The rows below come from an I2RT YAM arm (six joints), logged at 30 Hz.
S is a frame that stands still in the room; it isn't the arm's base.
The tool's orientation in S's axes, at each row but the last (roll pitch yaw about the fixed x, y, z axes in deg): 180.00 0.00 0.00; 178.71 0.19 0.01; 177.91 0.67 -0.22; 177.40 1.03 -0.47; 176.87 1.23 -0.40; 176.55 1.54 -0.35; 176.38 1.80 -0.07
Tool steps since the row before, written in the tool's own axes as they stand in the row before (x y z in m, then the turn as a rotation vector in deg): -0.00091 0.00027 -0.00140 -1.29 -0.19 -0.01; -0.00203 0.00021 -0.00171 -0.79 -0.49 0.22; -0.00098 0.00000 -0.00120 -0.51 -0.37 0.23; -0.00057 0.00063 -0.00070 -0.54 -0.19 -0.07; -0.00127 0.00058 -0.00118 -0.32 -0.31 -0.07; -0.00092 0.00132 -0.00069 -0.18 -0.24 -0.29; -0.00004 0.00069 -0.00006 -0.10 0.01 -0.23
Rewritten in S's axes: -0.00091 -0.00027 0.00140 -1.29 0.19 0.01; -0.00202 -0.00017 0.00172 -0.79 0.48 -0.23; -0.00097 0.00005 0.00121 -0.51 0.36 -0.24; -0.00056 -0.00059 0.00074 -0.54 0.20 0.07; -0.00125 -0.00051 0.00124 -0.32 0.32 0.06; -0.00091 -0.00127 0.00079 -0.17 0.26 0.28; -0.00004 -0.00068 0.00010 -0.09 0.00 0.23
